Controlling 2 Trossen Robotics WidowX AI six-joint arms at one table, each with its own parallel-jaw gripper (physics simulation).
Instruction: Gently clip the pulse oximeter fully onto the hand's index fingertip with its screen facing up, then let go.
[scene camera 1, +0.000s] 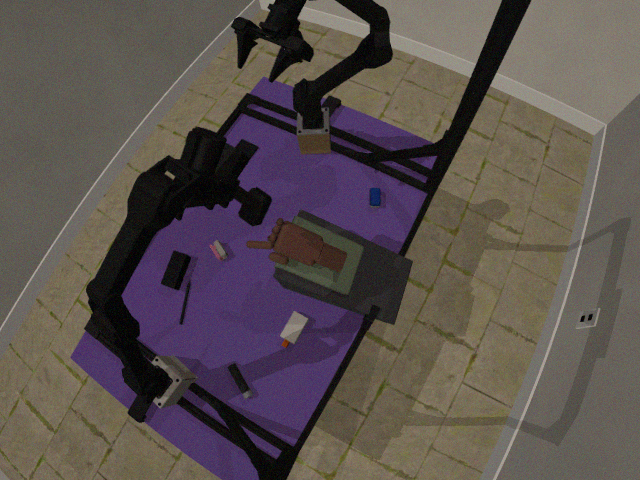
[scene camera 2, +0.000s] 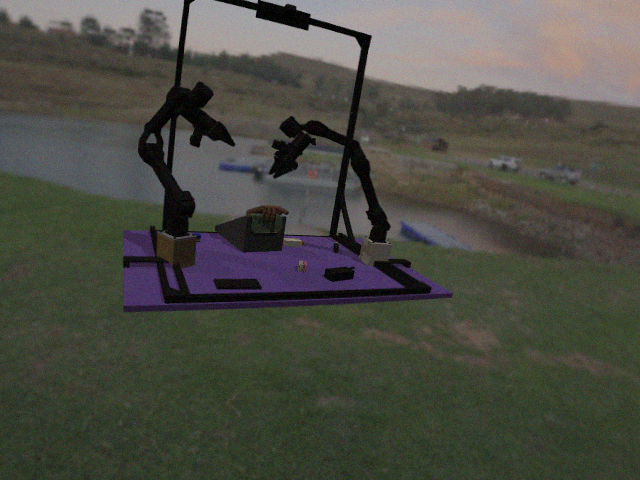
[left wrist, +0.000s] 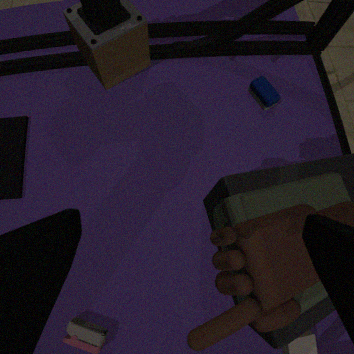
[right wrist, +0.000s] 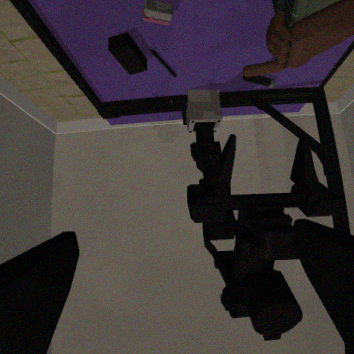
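Where they show: left gripper, fingertip midpoint: (scene camera 1: 252, 186) (scene camera 2: 271, 176) (left wrist: 194, 223) (right wrist: 269, 133); right gripper, fingertip midpoint: (scene camera 1: 254, 74) (scene camera 2: 232, 144) (right wrist: 186, 236); left arm's base, origin of the base link: (scene camera 1: 158, 381) (scene camera 2: 377, 240) (right wrist: 203, 125); right arm's base, origin of the base link: (scene camera 1: 313, 120) (scene camera 2: 177, 233) (left wrist: 103, 13).
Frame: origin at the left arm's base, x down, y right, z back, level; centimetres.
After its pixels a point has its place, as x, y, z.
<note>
The small grey-and-pink clip that looks like the pulse oximeter (scene camera 1: 218, 250) @(7.4, -13.3, -37.9) (scene camera 2: 302, 266) @(8.1, -16.4, -38.8) (left wrist: 86, 332) @(7.4, -13.4, -38.8) (right wrist: 158, 12) @(7.4, -13.7, -39.3) lies on the purple mat, apart from the hand. Its screen cannot be made out. The brown hand (scene camera 1: 297, 241) @(-8.7, 9.4, -50.9) (left wrist: 280, 255) @(-9.3, 7.8, -50.6) rests on a green pad on a dark wedge, its index finger (scene camera 1: 256, 244) (left wrist: 220, 325) (right wrist: 260, 69) sticking out past the pad, bare. My left gripper (scene camera 2: 273, 173) @(-23.4, -1.5, -52.3) (left wrist: 194, 223) @(-23.4, -1.5, -52.3) is open and empty, above the mat near the hand; the arm hides its fingertips in scene camera 1. My right gripper (scene camera 1: 255, 73) @(-34.3, -13.2, -70.1) (scene camera 2: 232, 144) @(-34.3, -13.2, -70.1) (right wrist: 186, 236) @(-34.3, -13.2, -70.1) is open and empty, high up and far from the hand.
The dark wedge (scene camera 1: 385, 273) @(5.3, 30.4, -60.2) (scene camera 2: 262, 243) @(6.6, 5.8, -50.7) bears the pad. Also on the mat are a blue block (scene camera 1: 374, 196) @(7.3, 14.7, -78.6) (left wrist: 265, 92) @(7.3, 14.6, -78.1), a white box (scene camera 1: 294, 326) @(7.7, 18.6, -34.1) with an orange end, a black box (scene camera 1: 176, 270) @(7.1, -20.1, -25.2) (right wrist: 128, 52) @(7.0, -20.7, -27.9), a thin dark stick (scene camera 1: 185, 304) @(9.8, -12.0, -18.9) and a dark cylinder (scene camera 1: 238, 379) @(8.0, 15.1, -13.0).
</note>
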